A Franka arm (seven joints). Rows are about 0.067 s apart.
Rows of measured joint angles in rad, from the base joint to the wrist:
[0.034 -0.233 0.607 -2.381 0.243 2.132 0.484]
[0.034 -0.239 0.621 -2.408 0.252 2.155 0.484]
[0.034 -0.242 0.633 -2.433 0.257 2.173 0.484]
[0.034 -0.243 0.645 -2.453 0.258 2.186 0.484]
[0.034 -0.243 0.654 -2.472 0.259 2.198 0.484]
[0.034 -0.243 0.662 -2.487 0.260 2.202 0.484]
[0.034 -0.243 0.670 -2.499 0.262 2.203 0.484]
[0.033 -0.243 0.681 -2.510 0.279 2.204 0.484]
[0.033 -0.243 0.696 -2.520 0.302 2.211 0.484]
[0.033 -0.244 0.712 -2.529 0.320 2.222 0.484]
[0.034 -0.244 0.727 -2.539 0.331 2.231 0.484]
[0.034 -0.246 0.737 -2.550 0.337 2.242 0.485]
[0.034 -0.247 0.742 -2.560 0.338 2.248 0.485]
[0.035 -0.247 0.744 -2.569 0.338 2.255 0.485]
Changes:
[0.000 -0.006 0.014 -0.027 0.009 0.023 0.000]
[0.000 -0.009 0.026 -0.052 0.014 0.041 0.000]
[0.000 -0.010 0.038 -0.072 0.015 0.054 0.000]
[0.000 -0.010 0.047 -0.091 0.016 0.066 0.000]
[0.000 -0.010 0.055 -0.106 0.017 0.070 0.000]
[0.000 -0.010 0.063 -0.118 0.019 0.071 0.000]
[-0.001 -0.010 0.074 -0.129 0.036 0.072 0.000]
[-0.001 -0.010 0.089 -0.139 0.059 0.079 0.000]
[-0.001 -0.011 0.105 -0.148 0.077 0.090 0.000]
[0.000 -0.011 0.120 -0.158 0.088 0.099 0.000]
[0.000 -0.013 0.130 -0.169 0.094 0.110 0.001]
[0.000 -0.014 0.135 -0.179 0.095 0.116 0.001]
[0.001 -0.014 0.137 -0.188 0.095 0.123 0.001]

